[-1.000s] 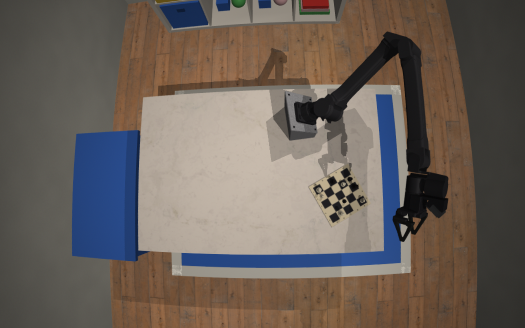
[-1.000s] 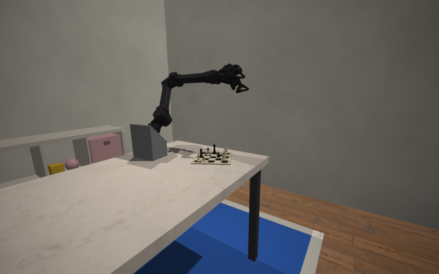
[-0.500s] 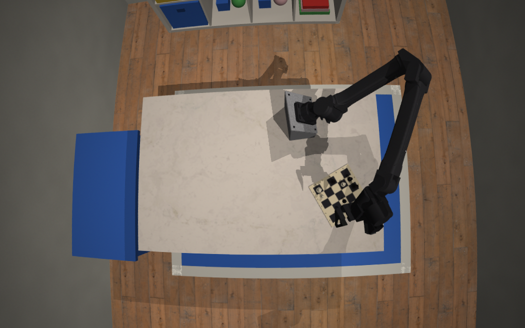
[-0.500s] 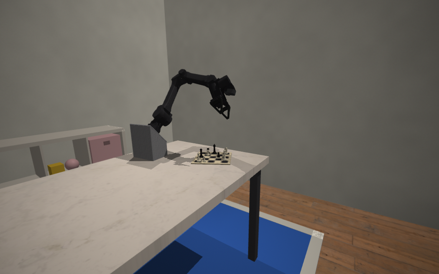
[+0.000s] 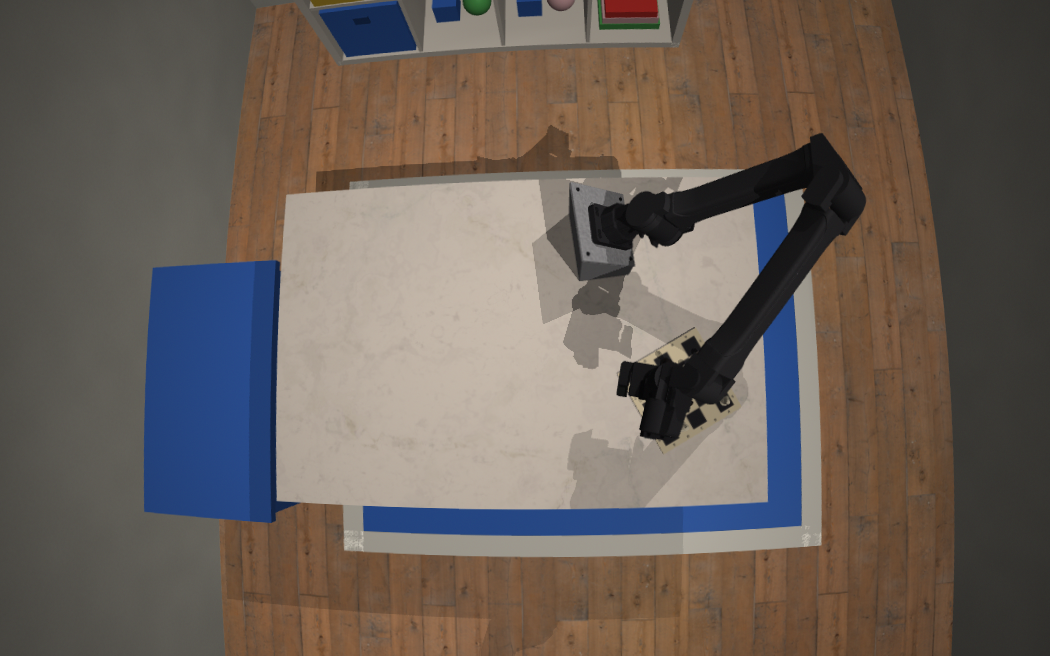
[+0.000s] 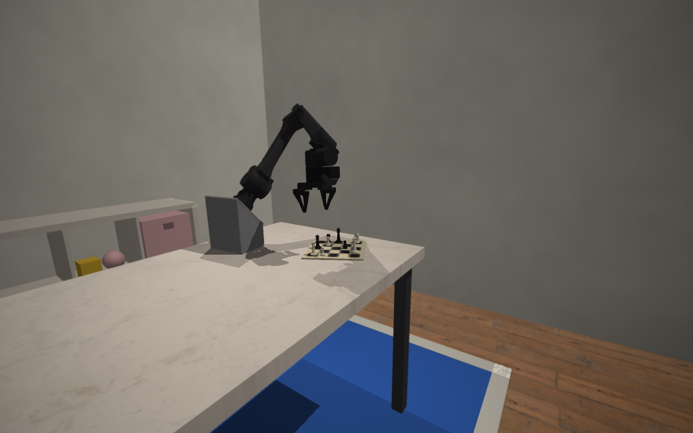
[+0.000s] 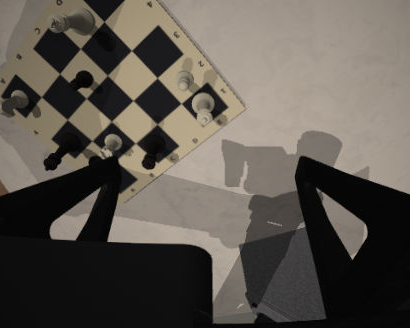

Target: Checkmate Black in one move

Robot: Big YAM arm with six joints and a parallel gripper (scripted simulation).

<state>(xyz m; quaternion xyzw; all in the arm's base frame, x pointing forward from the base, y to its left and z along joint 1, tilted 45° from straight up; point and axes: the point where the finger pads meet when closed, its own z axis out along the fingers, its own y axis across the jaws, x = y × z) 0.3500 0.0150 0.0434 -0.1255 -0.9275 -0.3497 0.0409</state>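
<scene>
Right now the white rook is 150 mm below my hand and 20 mm behind it. Also, from my hand: white pawn 160 mm below, 10 mm to the left, 10 mm ahead; black pawn 160 mm below, 120 mm to the left, 50 mm ahead; small chessboard 180 mm below, 100 mm to the left, 20 mm ahead.
</scene>
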